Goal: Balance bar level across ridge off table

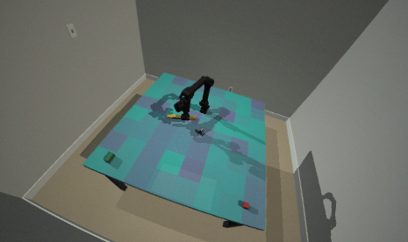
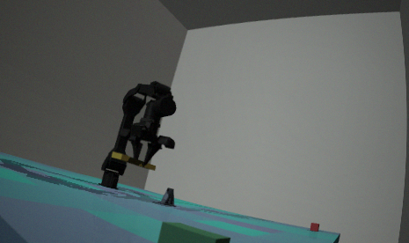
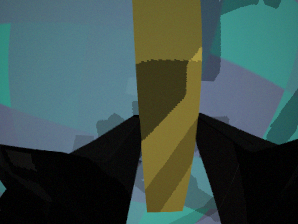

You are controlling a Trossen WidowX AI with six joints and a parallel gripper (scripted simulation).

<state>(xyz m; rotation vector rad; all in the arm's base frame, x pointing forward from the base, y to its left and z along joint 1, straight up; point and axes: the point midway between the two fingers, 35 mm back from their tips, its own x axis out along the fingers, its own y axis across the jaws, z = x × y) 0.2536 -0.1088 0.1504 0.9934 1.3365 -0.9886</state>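
Right now the yellow bar is 10 mm ahead of my gripper tip and 30 mm to the right of it. From my gripper tip the other things lie so: green block: 490 mm ahead, 390 mm to the right, 100 mm below; small red cube: 490 mm ahead, 610 mm to the left, 100 mm below.
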